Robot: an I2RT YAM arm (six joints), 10 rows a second.
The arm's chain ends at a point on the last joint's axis. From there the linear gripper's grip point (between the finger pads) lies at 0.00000 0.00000 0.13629 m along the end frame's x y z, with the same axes.
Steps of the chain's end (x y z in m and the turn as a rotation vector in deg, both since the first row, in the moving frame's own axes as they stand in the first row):
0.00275 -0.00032 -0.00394 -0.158 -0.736 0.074
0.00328 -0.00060 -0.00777 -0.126 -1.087 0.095
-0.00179 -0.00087 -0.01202 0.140 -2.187 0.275
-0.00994 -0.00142 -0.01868 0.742 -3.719 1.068
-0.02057 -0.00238 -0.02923 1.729 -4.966 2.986
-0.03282 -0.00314 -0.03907 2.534 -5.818 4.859
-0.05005 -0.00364 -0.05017 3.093 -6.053 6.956
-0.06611 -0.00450 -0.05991 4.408 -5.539 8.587
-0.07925 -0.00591 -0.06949 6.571 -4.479 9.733
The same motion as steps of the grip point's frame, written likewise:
0.00100 0.00005 -0.00395 -0.158 -0.736 0.074
0.00069 -0.00030 -0.00779 -0.126 -1.087 0.095
-0.00699 -0.00122 -0.01212 0.140 -2.187 0.275
-0.01876 -0.00327 -0.01898 0.742 -3.719 1.068
-0.03225 -0.00679 -0.02980 1.729 -4.966 2.986
-0.04636 -0.00973 -0.03990 2.534 -5.818 4.859
-0.06393 -0.01183 -0.05113 3.093 -6.053 6.956
-0.07842 -0.01590 -0.06095 4.408 -5.539 8.587
-0.08850 -0.02232 -0.07080 6.571 -4.479 9.733

